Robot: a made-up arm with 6 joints.
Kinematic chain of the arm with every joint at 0, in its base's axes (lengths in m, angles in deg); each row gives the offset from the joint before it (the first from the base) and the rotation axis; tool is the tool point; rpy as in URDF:
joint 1: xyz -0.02 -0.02 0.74 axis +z
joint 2: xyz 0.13 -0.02 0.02 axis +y
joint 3: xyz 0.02 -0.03 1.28 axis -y
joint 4: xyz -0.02 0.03 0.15 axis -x
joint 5: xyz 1.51 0 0.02 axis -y
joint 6: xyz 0.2 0 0.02 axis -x
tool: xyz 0.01 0 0.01 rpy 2.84 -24.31 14.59
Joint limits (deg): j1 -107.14..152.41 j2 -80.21..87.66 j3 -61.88..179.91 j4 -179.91..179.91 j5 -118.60..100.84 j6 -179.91..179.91
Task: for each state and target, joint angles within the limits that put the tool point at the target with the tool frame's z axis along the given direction. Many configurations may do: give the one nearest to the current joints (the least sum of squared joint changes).
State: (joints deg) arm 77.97 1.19 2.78 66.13 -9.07 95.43
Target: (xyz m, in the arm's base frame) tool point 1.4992 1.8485 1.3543 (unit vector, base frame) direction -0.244 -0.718 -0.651
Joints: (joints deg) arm 51.01 29.59 7.48 88.95 -5.59 119.56
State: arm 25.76 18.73 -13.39 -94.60 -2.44 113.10
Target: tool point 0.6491 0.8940 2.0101 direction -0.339 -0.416 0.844
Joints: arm 51.75 -33.07 -33.28 -103.50 -27.30 127.20
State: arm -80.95 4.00 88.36 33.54 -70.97 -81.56
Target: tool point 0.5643 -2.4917 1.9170 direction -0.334 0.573 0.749
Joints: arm -72.64 44.20 51.97 54.84 -86.88 -114.77
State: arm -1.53 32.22 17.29 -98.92 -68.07 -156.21
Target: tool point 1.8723 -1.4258 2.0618 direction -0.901 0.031 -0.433
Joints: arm -40.68 37.09 43.07 -89.11 -102.38 -147.18
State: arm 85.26 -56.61 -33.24 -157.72 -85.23 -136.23
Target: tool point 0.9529 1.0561 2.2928 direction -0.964 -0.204 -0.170
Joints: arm 47.30 -12.93 -14.22 -170.80 -68.14 -130.56
